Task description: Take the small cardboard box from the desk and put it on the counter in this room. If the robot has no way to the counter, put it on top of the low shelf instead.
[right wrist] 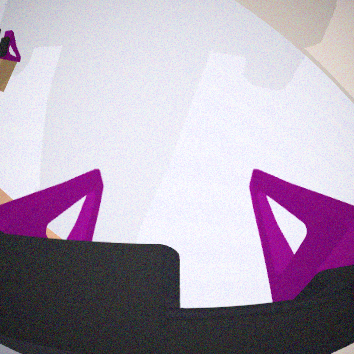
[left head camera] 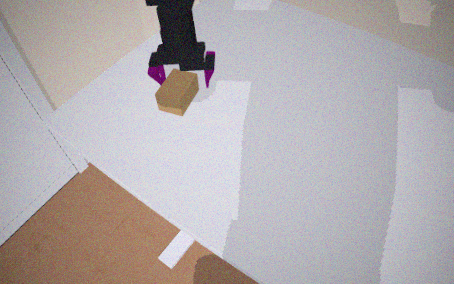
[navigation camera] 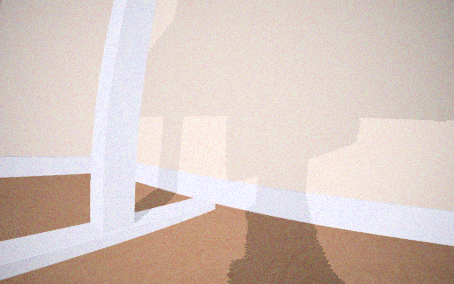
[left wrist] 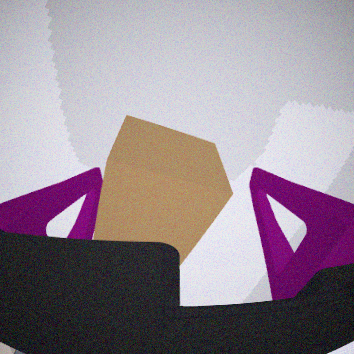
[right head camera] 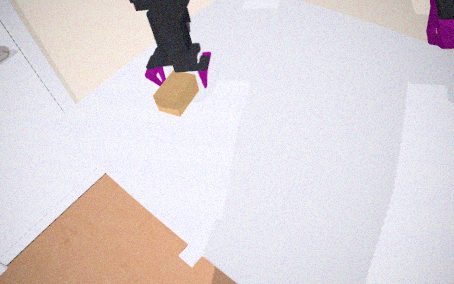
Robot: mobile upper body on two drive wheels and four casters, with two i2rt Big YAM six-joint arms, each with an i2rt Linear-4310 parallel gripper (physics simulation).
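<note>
The small cardboard box sits on the white desk. My left gripper is open at the box's far end in the head views. In the left wrist view the box shows between its fingers, close beside the finger at the left of the picture, with a gap at the other; the black gripper body hides part of the box. My right gripper is open, with no object between its fingers. The counter and low shelf cannot be made out.
A white panel stands at the left, beside the desk's corner. Brown floor shows below the desk edge. In the navigation camera, a white post on a floor bar stands before a beige wall with white skirting.
</note>
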